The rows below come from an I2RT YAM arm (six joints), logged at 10 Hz.
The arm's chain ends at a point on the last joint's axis. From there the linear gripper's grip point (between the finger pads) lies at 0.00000 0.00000 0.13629 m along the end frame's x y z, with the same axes.
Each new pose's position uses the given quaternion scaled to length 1; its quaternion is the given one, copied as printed.
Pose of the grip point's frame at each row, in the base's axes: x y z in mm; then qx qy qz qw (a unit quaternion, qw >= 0):
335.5 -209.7 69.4 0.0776 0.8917 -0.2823 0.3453
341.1 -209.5 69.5 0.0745 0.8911 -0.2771 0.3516
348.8 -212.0 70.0 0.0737 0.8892 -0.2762 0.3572
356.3 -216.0 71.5 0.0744 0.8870 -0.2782 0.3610
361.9 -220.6 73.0 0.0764 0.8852 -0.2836 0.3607
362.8 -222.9 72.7 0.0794 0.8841 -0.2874 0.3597
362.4 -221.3 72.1 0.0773 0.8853 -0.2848 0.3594
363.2 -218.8 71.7 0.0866 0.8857 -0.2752 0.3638
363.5 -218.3 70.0 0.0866 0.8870 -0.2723 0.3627
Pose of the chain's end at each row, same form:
257.5 -133.8 151.5 0.0776 0.8917 -0.2823 0.3453
261.3 -135.1 151.2 0.0745 0.8911 -0.2771 0.3516
267.8 -137.9 150.7 0.0737 0.8892 -0.2762 0.3572
274.7 -141.4 151.2 0.0744 0.8870 -0.2782 0.3610
280.8 -144.7 151.9 0.0764 0.8852 -0.2836 0.3607
282.3 -145.8 151.2 0.0794 0.8841 -0.2874 0.3597
281.7 -145.0 151.1 0.0773 0.8853 -0.2848 0.3594
281.9 -143.8 151.3 0.0866 0.8857 -0.2752 0.3638
282.2 -143.9 150.2 0.0866 0.8870 -0.2723 0.3627

